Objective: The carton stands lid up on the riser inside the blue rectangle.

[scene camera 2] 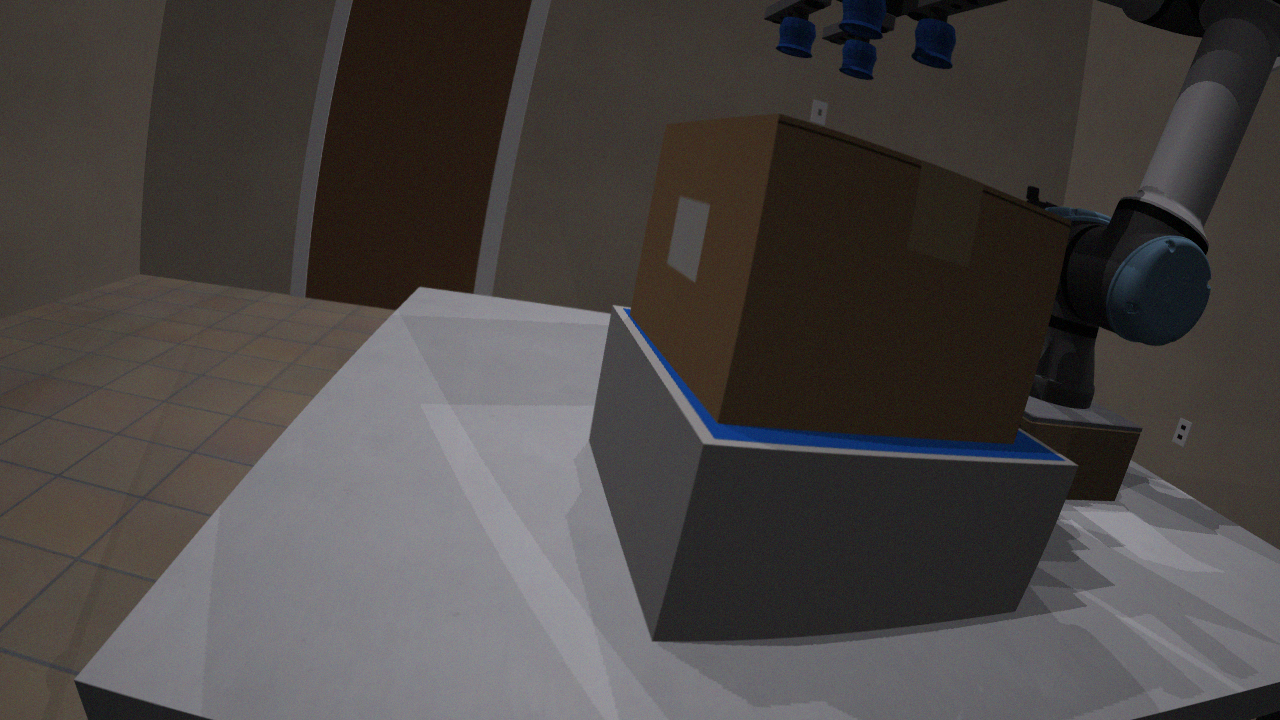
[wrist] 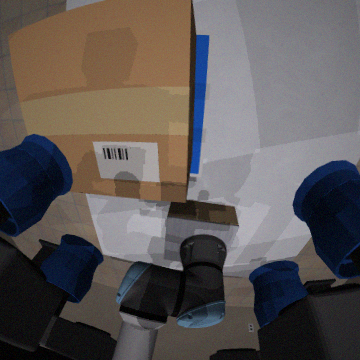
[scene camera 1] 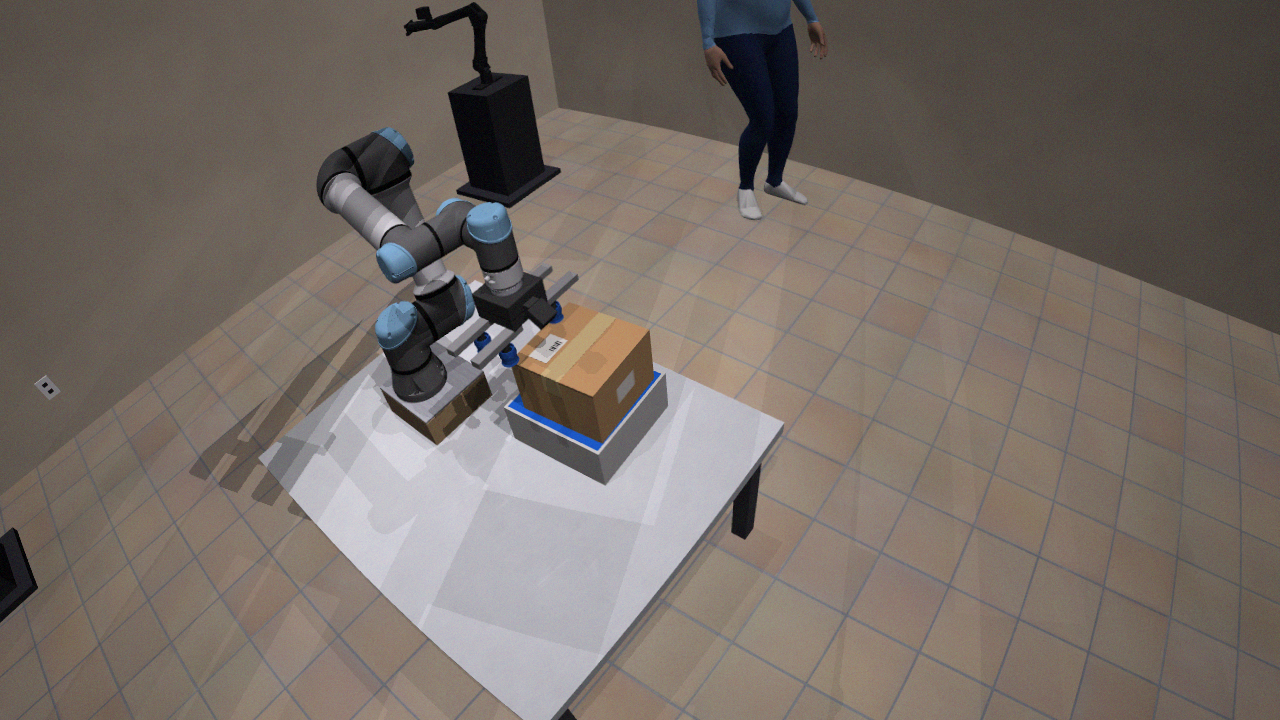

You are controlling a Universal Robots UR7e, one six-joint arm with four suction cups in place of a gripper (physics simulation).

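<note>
The brown carton (scene camera 1: 619, 351) (scene camera 2: 877, 295) (wrist: 155, 65) stands upright on the grey riser (scene camera 1: 559, 447) (scene camera 2: 850, 546), its tape strip and barcode label on top. The blue rectangle (scene camera 1: 554, 424) (scene camera 2: 760, 433) (wrist: 201, 100) shows as a border past the carton's foot on the sides in view; the side facing the arm's base is hidden in the scene views. My gripper (scene camera 1: 521, 333) (scene camera 2: 862, 38) (wrist: 178, 240) is open, with its four blue cups pointing down. It hangs higher than the carton's top, near the labelled end, apart from the carton.
The white table (scene camera 1: 384, 546) (scene camera 2: 358, 537) bears the riser and the box-like base (scene camera 1: 438, 419) (scene camera 2: 1083, 456) of my arm, which stands beside the riser. A black pedestal (scene camera 1: 496, 138) with a small arm and a person (scene camera 1: 760, 89) stand on the floor beyond the table.
</note>
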